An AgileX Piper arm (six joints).
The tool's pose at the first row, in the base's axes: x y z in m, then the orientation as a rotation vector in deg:
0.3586, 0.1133, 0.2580, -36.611, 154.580, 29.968
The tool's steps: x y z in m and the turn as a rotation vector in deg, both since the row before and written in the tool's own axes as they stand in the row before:
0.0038, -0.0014, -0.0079, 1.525, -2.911, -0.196
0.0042, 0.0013, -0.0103, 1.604, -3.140, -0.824
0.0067, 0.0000, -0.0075, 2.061, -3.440, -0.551
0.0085, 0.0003, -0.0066, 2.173, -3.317, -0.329
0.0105, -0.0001, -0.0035, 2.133, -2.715, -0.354
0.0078, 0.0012, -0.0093, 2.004, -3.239, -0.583
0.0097, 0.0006, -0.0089, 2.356, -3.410, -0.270
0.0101, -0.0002, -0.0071, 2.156, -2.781, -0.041
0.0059, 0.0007, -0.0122, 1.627, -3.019, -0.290
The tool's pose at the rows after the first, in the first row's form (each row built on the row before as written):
0.3543, 0.1075, 0.2631, -35.222, 151.906, 28.358
0.3473, 0.1029, 0.2706, -34.538, 148.735, 26.536
0.3394, 0.0976, 0.2738, -33.243, 145.410, 24.297
0.3300, 0.0925, 0.2748, -31.688, 142.267, 22.021
0.3205, 0.0879, 0.2715, -30.390, 139.656, 19.721
0.3095, 0.0833, 0.2741, -29.278, 136.428, 17.629
0.2974, 0.0780, 0.2744, -27.604, 133.122, 15.334
0.2864, 0.0728, 0.2723, -25.936, 130.457, 13.313
0.2742, 0.0683, 0.2762, -24.789, 127.458, 11.849

